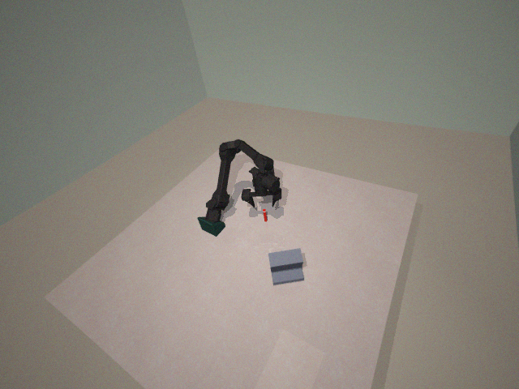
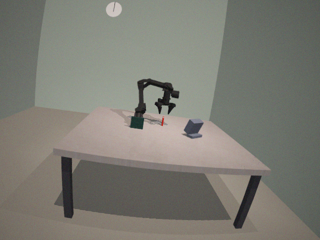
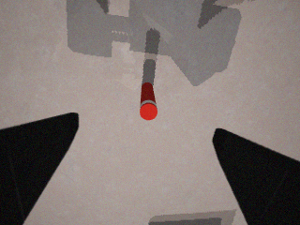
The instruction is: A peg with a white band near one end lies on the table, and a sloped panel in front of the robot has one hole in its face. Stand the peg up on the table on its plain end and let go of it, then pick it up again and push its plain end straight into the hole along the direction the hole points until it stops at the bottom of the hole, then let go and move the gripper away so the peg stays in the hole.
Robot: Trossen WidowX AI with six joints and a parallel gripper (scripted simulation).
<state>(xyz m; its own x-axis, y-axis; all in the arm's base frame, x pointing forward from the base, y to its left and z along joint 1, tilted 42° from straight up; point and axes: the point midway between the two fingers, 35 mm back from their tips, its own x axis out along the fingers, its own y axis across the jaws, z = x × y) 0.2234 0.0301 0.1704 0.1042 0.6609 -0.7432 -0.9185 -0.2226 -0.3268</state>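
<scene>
The red peg is 5 cm below my gripper tip. Round my gripper tip: low foot: 22 cm ahead, 25 cm to the right, 10 cm below; grey sloped panel: 21 cm ahead, 23 cm to the right, 3 cm below.
</scene>
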